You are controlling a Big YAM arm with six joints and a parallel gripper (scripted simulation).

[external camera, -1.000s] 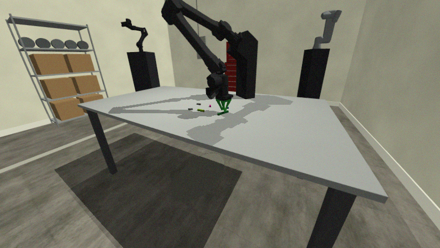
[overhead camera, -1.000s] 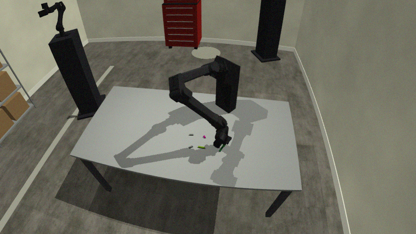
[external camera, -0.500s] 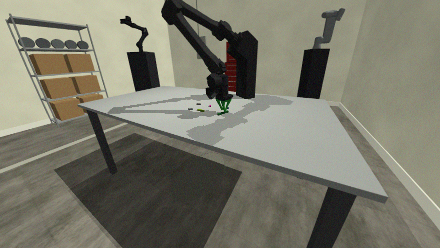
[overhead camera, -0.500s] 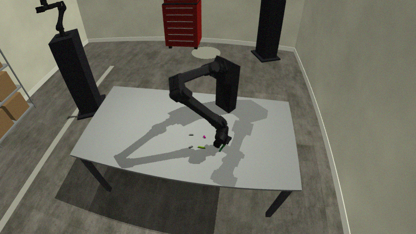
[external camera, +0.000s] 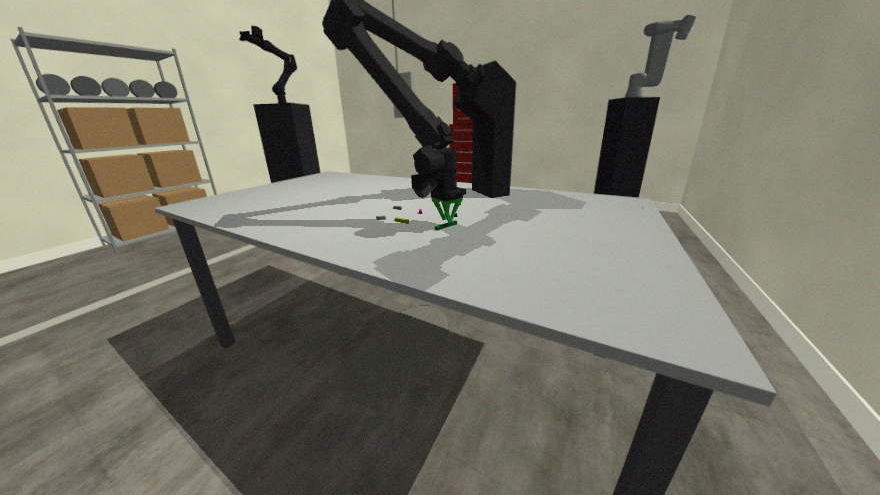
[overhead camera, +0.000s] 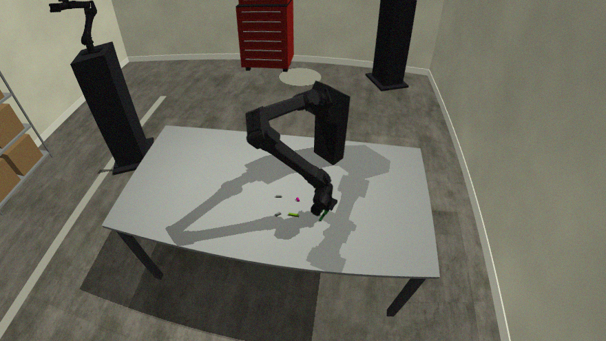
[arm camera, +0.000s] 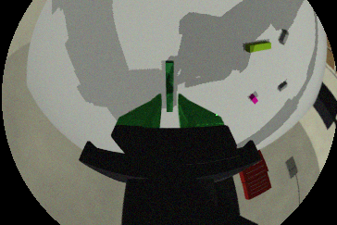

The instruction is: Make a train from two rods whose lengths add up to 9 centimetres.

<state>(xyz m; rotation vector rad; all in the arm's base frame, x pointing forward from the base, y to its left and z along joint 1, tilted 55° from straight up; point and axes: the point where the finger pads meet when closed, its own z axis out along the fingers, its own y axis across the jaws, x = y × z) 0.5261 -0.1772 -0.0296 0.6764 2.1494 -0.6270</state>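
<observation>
Right now my hand is 20 mm above the green rod. Also, from my hand: magenta rod (130 mm behind, 100 mm to the right, 20 mm below); then lime rod (50 mm behind, 150 mm to the right, 20 mm below); then blue rod (90 mm behind, 30 mm to the left, 20 mm below).
</observation>
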